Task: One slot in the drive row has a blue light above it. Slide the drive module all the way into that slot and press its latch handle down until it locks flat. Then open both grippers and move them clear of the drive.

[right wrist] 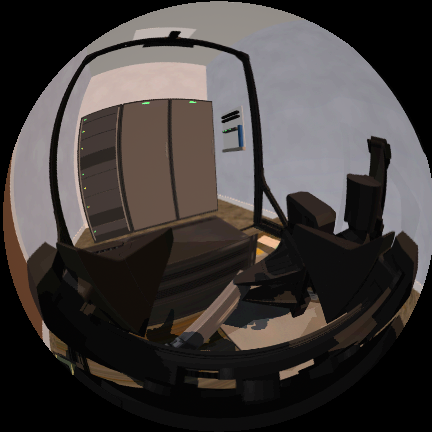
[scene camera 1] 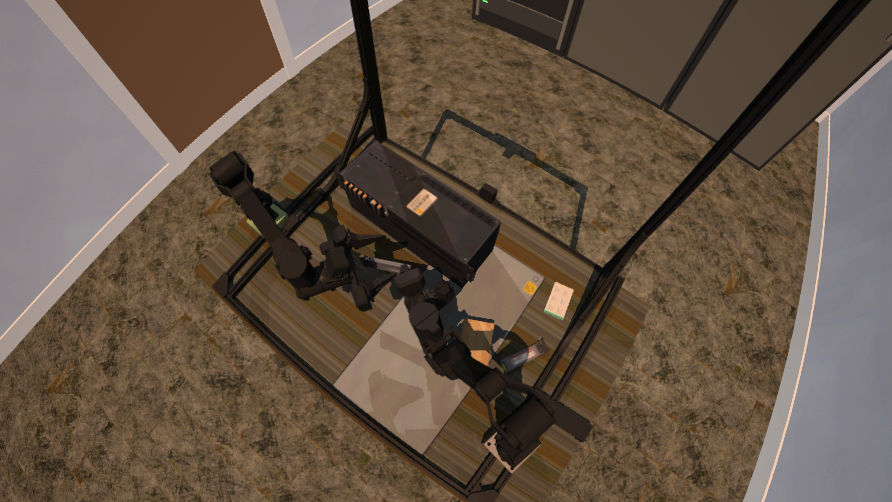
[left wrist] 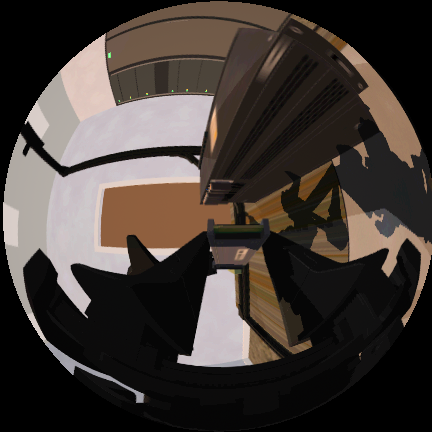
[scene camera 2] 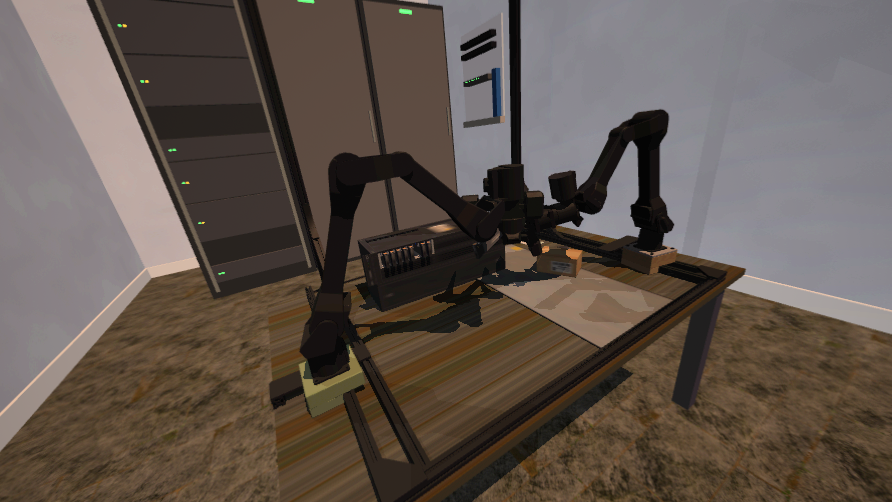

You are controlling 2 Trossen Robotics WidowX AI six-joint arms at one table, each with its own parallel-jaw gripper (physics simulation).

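Places are measured from the left arm's base along level axes (x ahead, y left, z up), in metres.
Pixels of known places: left gripper, fingertip midpoint: (right wrist: 236, 289) (scene camera 1: 404, 269) (left wrist: 235, 236) (scene camera 2: 498, 231); right gripper, fingertip midpoint: (right wrist: 235, 232) (scene camera 1: 389, 254) (left wrist: 116, 262); left arm's base, link origin: (scene camera 2: 649, 247); right arm's base, link origin: (scene camera 2: 329, 367).
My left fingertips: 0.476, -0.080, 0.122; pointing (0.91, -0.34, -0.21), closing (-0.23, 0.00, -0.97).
For each thing: its top centre in the pictures, then the offset to it from my left fingertips, as dx, dy, dz. Level surfaces: height alone.
- drive module, top centre: (left wrist: 199, 257) (right wrist: 208, 306) (scene camera 1: 384, 260) (scene camera 2: 488, 228) +0.041, +0.026, +0.021
- black drive enclosure, top centre: (left wrist: 210, 136) (right wrist: 136, 249) (scene camera 1: 415, 195) (scene camera 2: 432, 229) +0.146, -0.154, -0.007
- orange-and-brown box, top centre: (scene camera 1: 475, 343) (scene camera 2: 559, 252) -0.229, -0.027, -0.121
- pale mat, surface height: dz -0.181
- slim module, top centre: (scene camera 1: 524, 353) -0.335, -0.115, -0.173
- white card, top centre: (scene camera 1: 559, 300) (right wrist: 269, 241) -0.299, -0.301, -0.181
The drive module (scene camera 1: 383, 264) (left wrist: 239, 250) (right wrist: 212, 311) is a slim grey bar with a green strip at one end. My left gripper (left wrist: 235, 236) (right wrist: 236, 289) is shut on it, above the table in front of the black drive enclosure (scene camera 1: 454, 229) (scene camera 2: 436, 269) (left wrist: 287, 107). The drive row (scene camera 1: 364, 194) (scene camera 2: 404, 257) (left wrist: 224, 191) has several orange-marked drives at one end of the enclosure. The module is outside the row. My right gripper (right wrist: 235, 232) is open and empty, its fingers apart above and around the module's side without gripping it. No blue light shows; the latch handle's state cannot be told.
An orange-and-brown box (scene camera 1: 479, 340) (scene camera 2: 559, 262) stands on the pale mat (scene camera 1: 415, 399) (scene camera 2: 599, 321). Another slim module (scene camera 1: 524, 354) and a white card (scene camera 1: 559, 298) lie right of it in scene camera 1. The black frame surrounds the table.
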